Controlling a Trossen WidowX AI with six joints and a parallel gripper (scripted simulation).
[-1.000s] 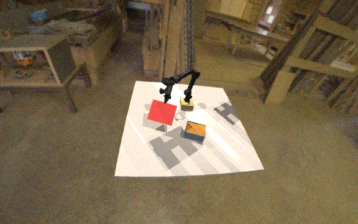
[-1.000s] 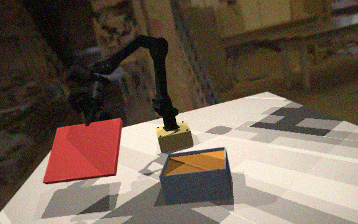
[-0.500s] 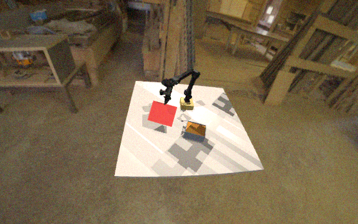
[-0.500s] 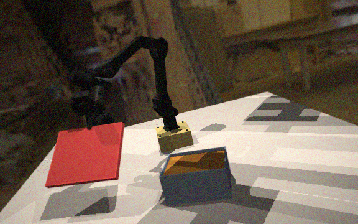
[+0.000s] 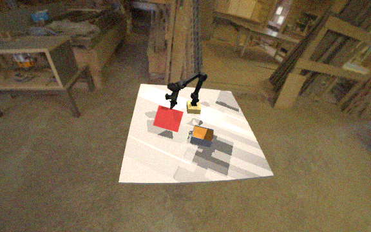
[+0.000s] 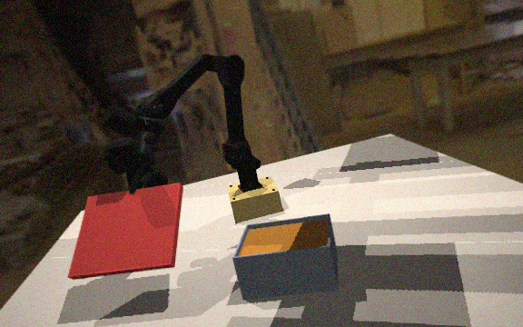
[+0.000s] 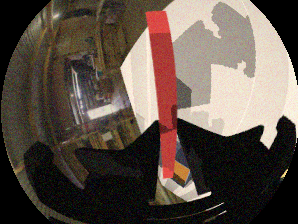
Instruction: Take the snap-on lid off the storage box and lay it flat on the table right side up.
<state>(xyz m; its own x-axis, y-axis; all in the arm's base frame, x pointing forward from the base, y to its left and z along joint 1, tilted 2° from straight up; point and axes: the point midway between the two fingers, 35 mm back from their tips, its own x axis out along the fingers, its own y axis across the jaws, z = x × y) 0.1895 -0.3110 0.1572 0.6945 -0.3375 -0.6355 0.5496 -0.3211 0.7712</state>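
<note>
Right now my gripper tip is 60 mm short of the red lid, 30 mm to the left of it and 50 mm above it. Also, from my gripper tip: blue storage box (220 mm ahead, 270 mm to the left, 160 mm below).
</note>
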